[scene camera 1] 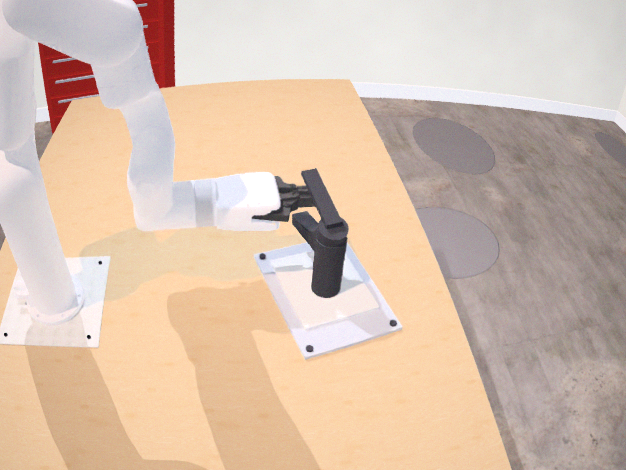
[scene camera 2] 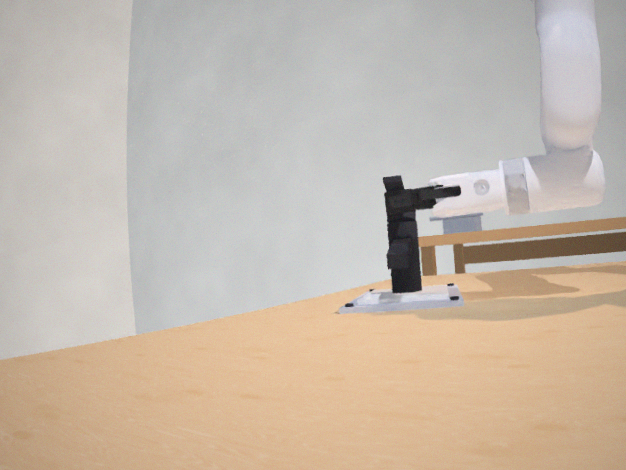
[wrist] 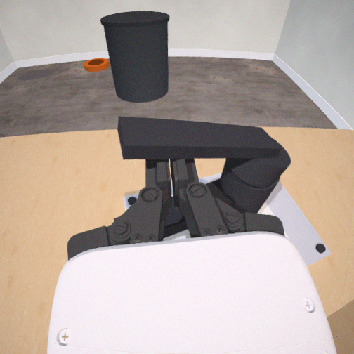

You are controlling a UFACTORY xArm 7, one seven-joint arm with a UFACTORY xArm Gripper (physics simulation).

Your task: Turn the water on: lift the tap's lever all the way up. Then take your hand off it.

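Seen in the pictures: gripper, fingertip midpoint: [scene camera 1: 322,195] [scene camera 2: 387,203]; arm's base at its link origin: [scene camera 1: 55,299].
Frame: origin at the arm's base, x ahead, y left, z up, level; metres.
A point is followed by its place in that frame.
Note:
The black tap [scene camera 1: 327,270] @(y -0.028, x 0.492, z 0.074 m) [scene camera 2: 406,278] @(y 0.018, x 0.491, z 0.033 m) [wrist: 250,187] stands upright on a pale base plate [scene camera 1: 353,335] @(y -0.108, x 0.526, z 0.005 m) [scene camera 2: 429,305] @(y 0.102, x 0.433, z 0.001 m) [wrist: 300,235]. Its flat lever [scene camera 1: 323,198] @(y 0.035, x 0.490, z 0.165 m) [scene camera 2: 392,183] @(y 0.089, x 0.476, z 0.171 m) [wrist: 195,141] sticks out from the top, above the spout [scene camera 1: 304,225] @(y 0.070, x 0.471, z 0.083 m) [scene camera 2: 399,254] @(y 0.116, x 0.466, z 0.072 m). The lever looks tilted up somewhat in the scene camera 2 view; its exact angle is hard to tell. My gripper [scene camera 1: 308,196] @(y 0.067, x 0.495, z 0.146 m) [scene camera 2: 402,201] @(y 0.067, x 0.495, z 0.146 m) [wrist: 167,150] is shut and empty. Its fingertips reach under the lever near its free half, at or very close to its underside; the lever hides the tips in the wrist view.
The tap's plate rests on the wooden table [scene camera 1: 404,404] @(y -0.250, x 0.579, z -0.003 m) [scene camera 2: 303,379] @(y 0.429, x 0.431, z -0.003 m) [wrist: 40,200]. The arm's own base plate [scene camera 1: 97,303] @(y -0.010, x 0.092, z 0.000 m) is at the left in the scene camera 1 view. A red drawer cabinet [scene camera 1: 166,45], a dark bin [wrist: 137,62] and an orange ring [wrist: 97,68] stand beyond the table.

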